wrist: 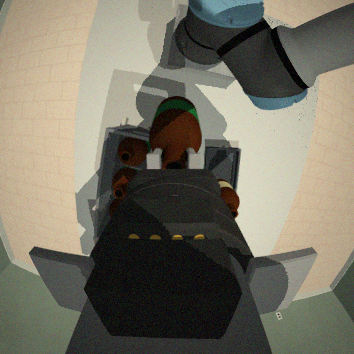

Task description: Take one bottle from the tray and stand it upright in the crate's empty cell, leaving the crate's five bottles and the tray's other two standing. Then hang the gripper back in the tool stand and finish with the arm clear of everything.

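Frame: origin at the arm's base, x ahead, y left, z up, level; centimetres.
Seen in the pictures: arm's base, link origin: [203, 38].
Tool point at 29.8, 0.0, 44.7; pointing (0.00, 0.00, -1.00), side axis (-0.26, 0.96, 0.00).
Offsets run from my tool point to a thing's top centre, as dx, dy, dz. "spot": to the spot under its first point. Level surfaces: height alone.
My gripper [175, 160] is shut on a brown bottle with a green band {-4.3, -0.9, -15.8} [176, 132], at the centre of the wrist view. The grey crate {+11.9, -5.3, -32.5} [103, 172] is at the left, behind and beside the held bottle. Brown bottles {+3.5, -9.7, -33.7} [132, 151] {+12.0, -9.7, -33.7} [121, 183] show in its left part, and a sliver of another bottle {+20.5, -9.6, -33.7} [114, 207] shows at the gripper's edge. The grey tray {spot: +1.9, +20.0, -47.4} [238, 167] is at the right, with a cream-banded brown bottle {+10.6, +17.2, -34.0} [228, 197] partly hidden by the gripper. The crate's right part, the tray's near part and the held bottle's base are hidden.
The robot's own arm links [260, 60] cross the upper right. A grey block-like structure [171, 56] is partly hidden behind them at the top. Arm and gripper shadows fall over the pale table {dz -50.0} [270, 165]. Tan brick-patterned surfaces [45, 125] lie on both sides.
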